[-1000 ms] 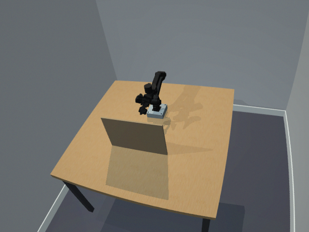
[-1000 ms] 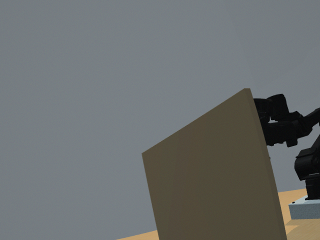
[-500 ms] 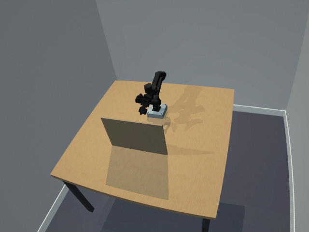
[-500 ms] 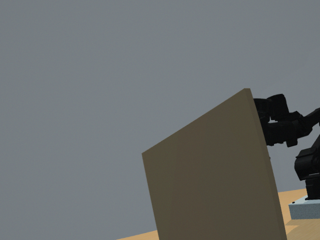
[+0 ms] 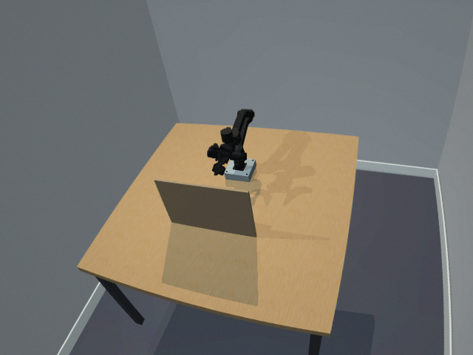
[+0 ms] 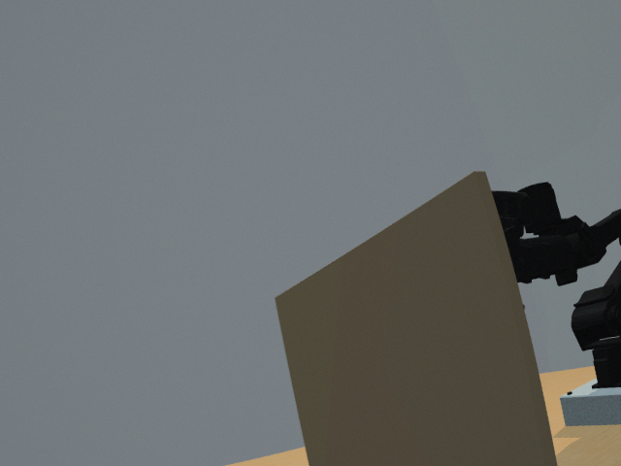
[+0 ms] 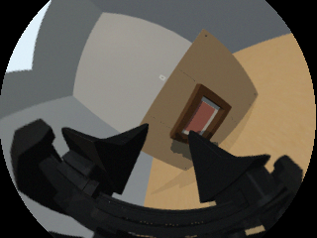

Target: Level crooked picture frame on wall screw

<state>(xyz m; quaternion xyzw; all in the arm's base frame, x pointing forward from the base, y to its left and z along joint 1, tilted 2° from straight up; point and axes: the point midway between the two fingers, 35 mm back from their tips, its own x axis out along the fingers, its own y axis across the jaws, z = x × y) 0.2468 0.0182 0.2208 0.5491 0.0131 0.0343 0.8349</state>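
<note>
Now: the picture frame 120 mm ahead of my gripper tip, 100 mm below it and 20 mm to the right of it. Also, from my gripper tip: wall panel 130 mm ahead, 110 mm below, 20 mm to the right.
</note>
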